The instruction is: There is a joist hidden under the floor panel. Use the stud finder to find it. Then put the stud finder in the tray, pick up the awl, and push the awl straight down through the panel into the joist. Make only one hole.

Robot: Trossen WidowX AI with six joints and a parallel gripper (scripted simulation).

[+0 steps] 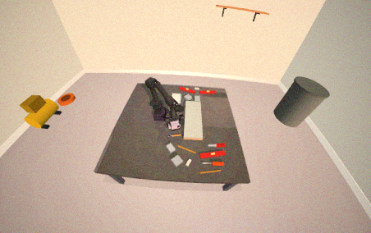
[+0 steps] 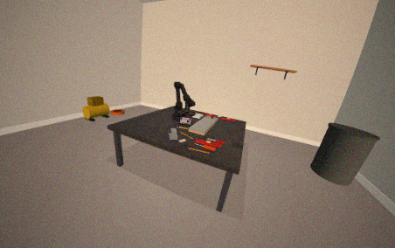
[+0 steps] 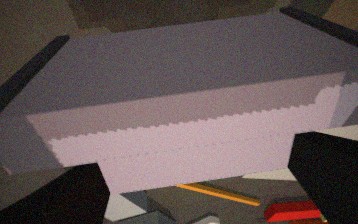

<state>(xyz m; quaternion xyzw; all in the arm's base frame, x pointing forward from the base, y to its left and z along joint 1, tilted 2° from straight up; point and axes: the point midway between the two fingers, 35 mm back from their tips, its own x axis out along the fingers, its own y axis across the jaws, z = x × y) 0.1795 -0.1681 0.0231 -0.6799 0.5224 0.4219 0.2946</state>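
Now: gripper tip 1 cm short of the stud finder, 1 cm to the right of it and 1 cm above it. The rest, counted from my gripper tip: white tray 50 cm to the left, 6 cm below; awl 2 cm behind, 6 cm to the right, 7 cm below.
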